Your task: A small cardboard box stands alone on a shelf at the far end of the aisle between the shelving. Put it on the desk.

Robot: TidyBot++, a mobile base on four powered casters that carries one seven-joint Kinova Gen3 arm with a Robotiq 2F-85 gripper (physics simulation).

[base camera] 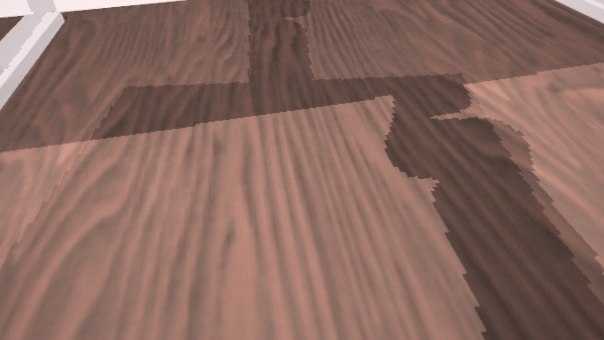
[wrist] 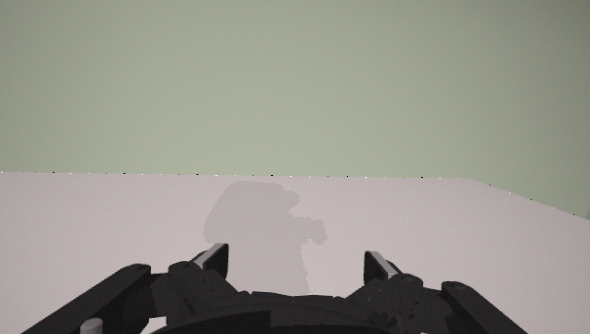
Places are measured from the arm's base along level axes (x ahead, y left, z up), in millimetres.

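Where they show: gripper, fingertip midpoint: point(wrist: 295, 262).
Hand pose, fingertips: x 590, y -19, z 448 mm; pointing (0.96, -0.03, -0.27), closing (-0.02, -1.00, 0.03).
After its pixels a point has its place.
My gripper point(wrist: 295, 262) {x 590, y -19, z 448 mm} is open, with its two fingers wide apart and nothing between them. It is above a pale, pinkish-white flat top, which looks like the desk point(wrist: 425, 225) {x 914, y -290, z 324 mm}, in the wrist view. The cardboard box does not show in the wrist view or the base camera view, so where it rests cannot be seen. A soft grey shadow of the arm and gripper falls on the desk top ahead of the fingers.
A plain green wall point(wrist: 295, 90) {x 1252, y 3, z 591 mm} stands behind the desk's far edge, and the desk's right edge slants away at the right. In the base camera view, the wooden floor point(base camera: 225, 225) {x 380, y 113, z -396 mm} carries dark shadows. A white frame bar point(base camera: 40, 42) {x 884, y 597, z -379 mm} lies at the upper left.
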